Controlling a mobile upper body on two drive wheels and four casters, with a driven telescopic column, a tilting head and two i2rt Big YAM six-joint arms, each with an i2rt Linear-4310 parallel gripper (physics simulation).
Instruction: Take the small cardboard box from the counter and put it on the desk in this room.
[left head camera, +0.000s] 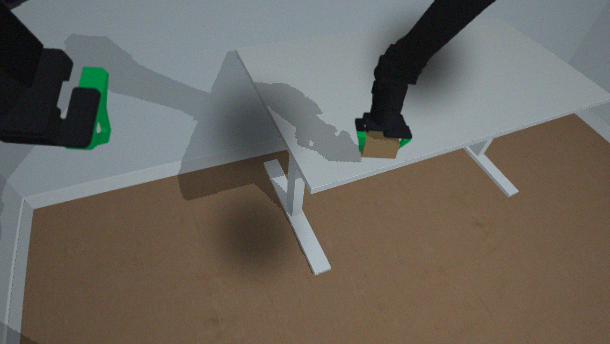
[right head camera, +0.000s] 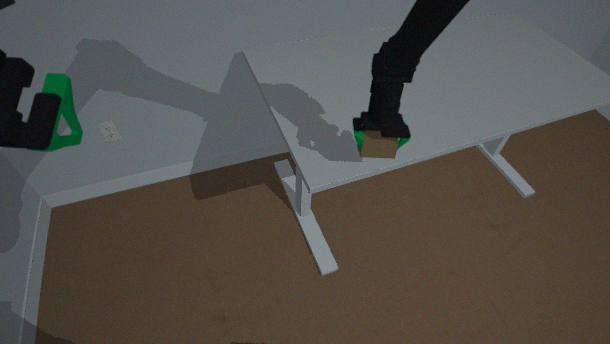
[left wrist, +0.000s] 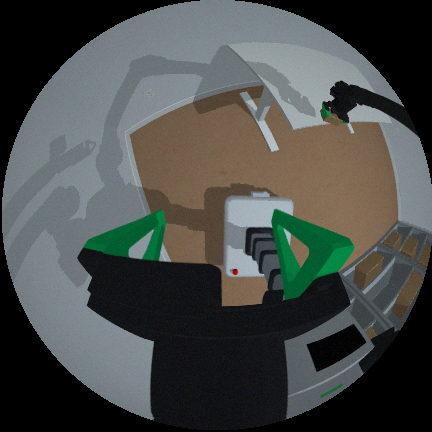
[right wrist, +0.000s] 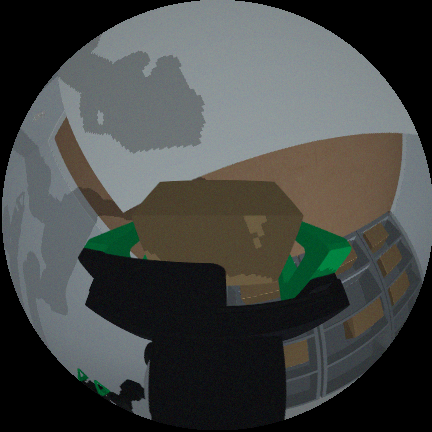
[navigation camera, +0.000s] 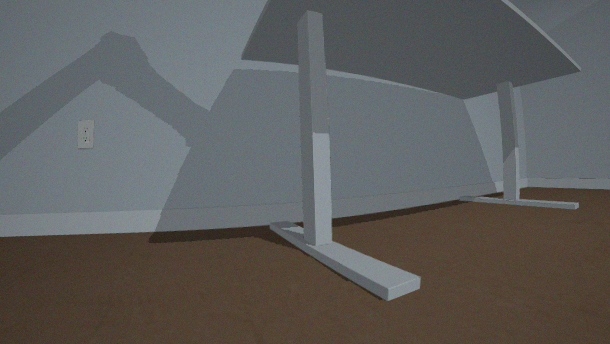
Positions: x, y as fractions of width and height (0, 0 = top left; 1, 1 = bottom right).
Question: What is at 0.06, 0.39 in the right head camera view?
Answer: My left gripper.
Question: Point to my left gripper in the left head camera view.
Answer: At 0.10, 0.39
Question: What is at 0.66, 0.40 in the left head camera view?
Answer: My right gripper.
